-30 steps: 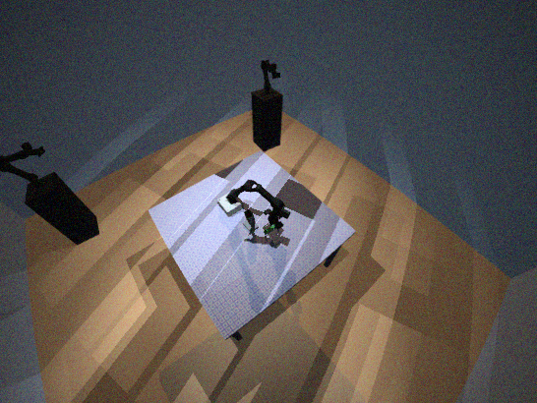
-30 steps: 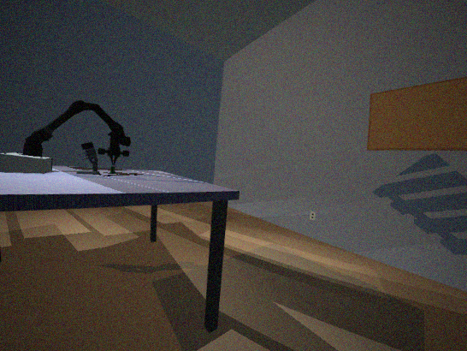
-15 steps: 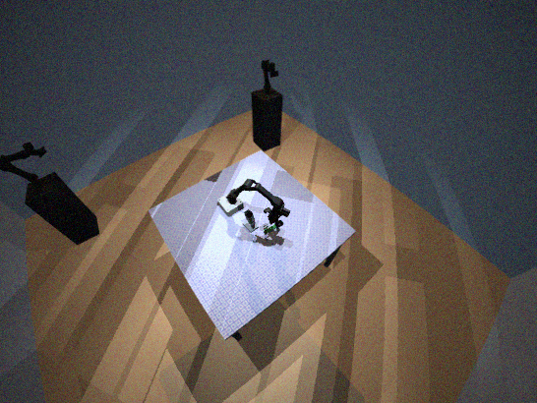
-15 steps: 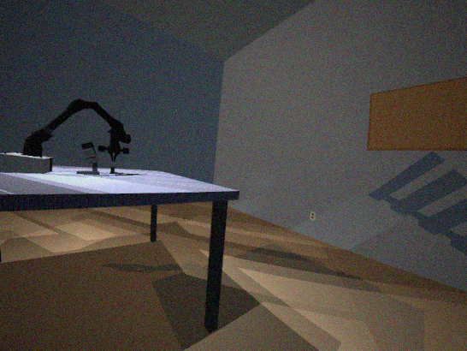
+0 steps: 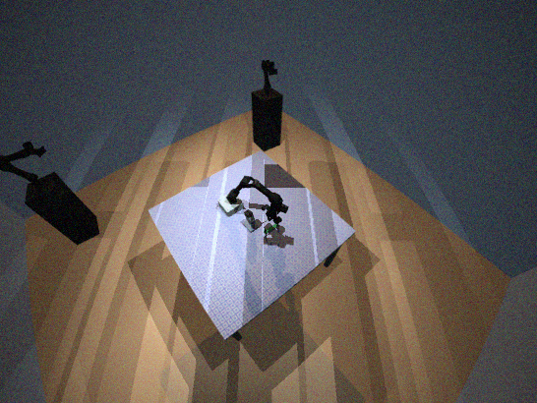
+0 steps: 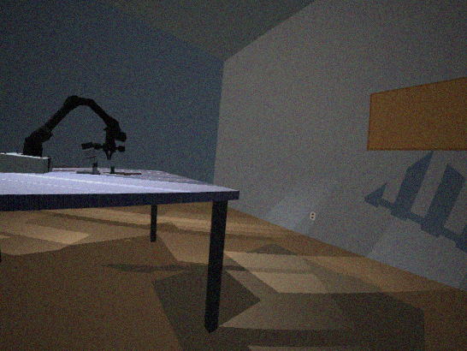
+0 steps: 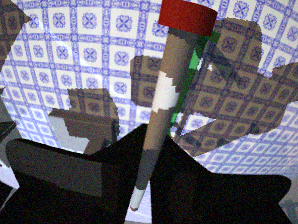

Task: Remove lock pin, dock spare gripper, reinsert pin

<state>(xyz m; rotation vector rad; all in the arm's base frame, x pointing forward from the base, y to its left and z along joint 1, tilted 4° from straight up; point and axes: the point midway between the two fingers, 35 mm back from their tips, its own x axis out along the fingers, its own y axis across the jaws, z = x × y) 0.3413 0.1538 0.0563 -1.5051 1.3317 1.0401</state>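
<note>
Now: gripper tip 8 cm past the mount, 12 cm to the left of it and 3 cm above it. From my gripper tip the other things lie so: green bracket 3 cm ahead, 1 cm to the left, 6 cm below; then spare gripper 9 cm behind, 12 cm to the right, 4 cm above.
</note>
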